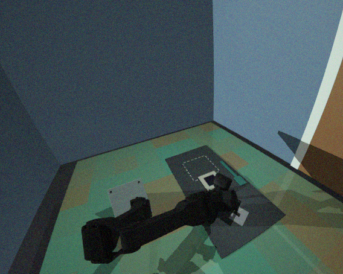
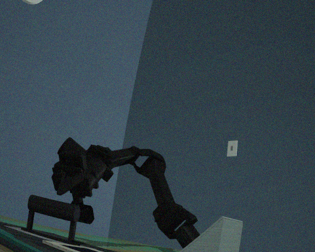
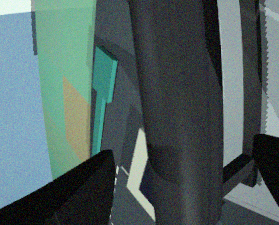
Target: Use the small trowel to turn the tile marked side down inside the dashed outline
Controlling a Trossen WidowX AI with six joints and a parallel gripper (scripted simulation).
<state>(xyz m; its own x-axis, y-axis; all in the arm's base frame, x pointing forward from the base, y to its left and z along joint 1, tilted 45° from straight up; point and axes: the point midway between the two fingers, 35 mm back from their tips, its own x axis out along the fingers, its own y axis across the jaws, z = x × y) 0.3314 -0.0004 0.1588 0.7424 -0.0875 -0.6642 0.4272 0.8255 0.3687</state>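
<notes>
My gripper tip is now 15 cm to the right of the tile, 7 cm above it and 3 cm short of it. Also, from my gripper tip: dark grey mat (15 cm to the left, 10 cm below, 3 cm ahead); teal trowel (17 cm ahead, 14 cm to the left, 7 cm below).
</notes>
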